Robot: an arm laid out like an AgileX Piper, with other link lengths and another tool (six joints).
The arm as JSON. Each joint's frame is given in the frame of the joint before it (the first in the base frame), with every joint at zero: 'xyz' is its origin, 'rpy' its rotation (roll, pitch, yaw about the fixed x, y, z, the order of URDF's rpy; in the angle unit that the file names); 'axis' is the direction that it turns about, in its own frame. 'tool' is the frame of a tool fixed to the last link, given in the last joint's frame.
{
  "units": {
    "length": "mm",
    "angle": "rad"
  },
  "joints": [
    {
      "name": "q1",
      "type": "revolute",
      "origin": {
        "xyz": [
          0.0,
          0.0,
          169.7
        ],
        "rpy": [
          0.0,
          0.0,
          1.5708
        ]
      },
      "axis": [
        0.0,
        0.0,
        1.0
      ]
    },
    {
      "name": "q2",
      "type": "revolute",
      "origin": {
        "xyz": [
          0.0,
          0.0,
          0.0
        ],
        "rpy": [
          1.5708,
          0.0,
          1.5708
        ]
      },
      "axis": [
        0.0,
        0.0,
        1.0
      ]
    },
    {
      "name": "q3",
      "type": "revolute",
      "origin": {
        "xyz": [
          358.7,
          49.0,
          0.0
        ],
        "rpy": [
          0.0,
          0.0,
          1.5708
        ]
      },
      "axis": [
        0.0,
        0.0,
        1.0
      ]
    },
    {
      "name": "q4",
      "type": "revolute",
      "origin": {
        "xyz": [
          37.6,
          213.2,
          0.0
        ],
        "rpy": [
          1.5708,
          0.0,
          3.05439
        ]
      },
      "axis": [
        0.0,
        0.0,
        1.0
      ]
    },
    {
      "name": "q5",
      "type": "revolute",
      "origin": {
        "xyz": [
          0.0,
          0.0,
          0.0
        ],
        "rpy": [
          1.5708,
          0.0,
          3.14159
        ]
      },
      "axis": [
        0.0,
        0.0,
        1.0
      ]
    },
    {
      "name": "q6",
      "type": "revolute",
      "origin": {
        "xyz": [
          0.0,
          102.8,
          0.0
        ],
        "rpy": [
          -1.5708,
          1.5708,
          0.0
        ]
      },
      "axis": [
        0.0,
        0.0,
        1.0
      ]
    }
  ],
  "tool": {
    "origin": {
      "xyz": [
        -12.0,
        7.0,
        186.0
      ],
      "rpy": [
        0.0,
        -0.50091,
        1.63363
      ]
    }
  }
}
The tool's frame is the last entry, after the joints.
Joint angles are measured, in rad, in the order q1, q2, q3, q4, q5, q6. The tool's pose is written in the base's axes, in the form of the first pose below.
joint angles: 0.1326, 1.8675, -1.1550, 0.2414, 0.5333, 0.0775
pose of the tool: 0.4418 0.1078 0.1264 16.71 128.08 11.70
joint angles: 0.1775, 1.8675, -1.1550, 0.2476, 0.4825, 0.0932
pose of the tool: 0.4502 0.1278 0.1324 15.55 125.61 13.25
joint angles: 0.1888, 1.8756, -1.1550, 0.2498, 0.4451, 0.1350
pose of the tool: 0.4587 0.1328 0.1335 18.11 124.02 13.53
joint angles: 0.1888, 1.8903, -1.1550, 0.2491, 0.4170, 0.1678
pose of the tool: 0.4658 0.1323 0.1302 20.52 123.19 13.28
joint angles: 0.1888, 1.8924, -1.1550, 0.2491, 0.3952, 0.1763
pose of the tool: 0.4714 0.1320 0.1322 21.18 122.03 13.31
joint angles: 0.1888, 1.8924, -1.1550, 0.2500, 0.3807, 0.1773
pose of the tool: 0.4751 0.1318 0.1342 21.34 121.19 13.38
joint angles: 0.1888, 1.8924, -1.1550, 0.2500, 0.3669, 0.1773
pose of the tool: 0.4786 0.1315 0.1361 21.38 120.39 13.43
